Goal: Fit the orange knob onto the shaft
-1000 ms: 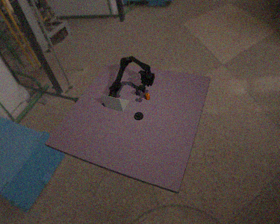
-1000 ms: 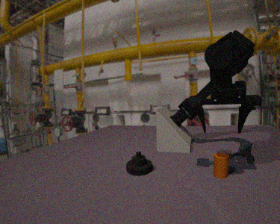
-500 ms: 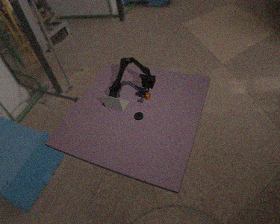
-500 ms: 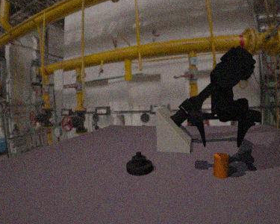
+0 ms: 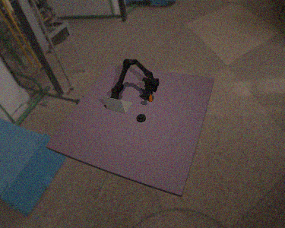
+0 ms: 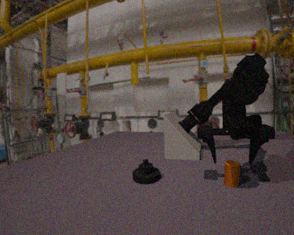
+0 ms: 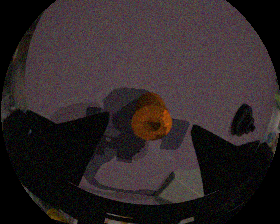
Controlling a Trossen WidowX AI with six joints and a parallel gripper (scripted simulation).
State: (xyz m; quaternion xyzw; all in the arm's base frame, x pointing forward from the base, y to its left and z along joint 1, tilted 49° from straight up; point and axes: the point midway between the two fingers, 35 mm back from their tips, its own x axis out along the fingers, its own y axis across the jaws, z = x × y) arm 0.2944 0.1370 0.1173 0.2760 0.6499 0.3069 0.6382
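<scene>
The orange knob lies 30 mm below my gripper tip. From my gripper tip the other things lie so: pedestal (10 mm ahead, 240 mm to the right, 30 mm below).
</scene>
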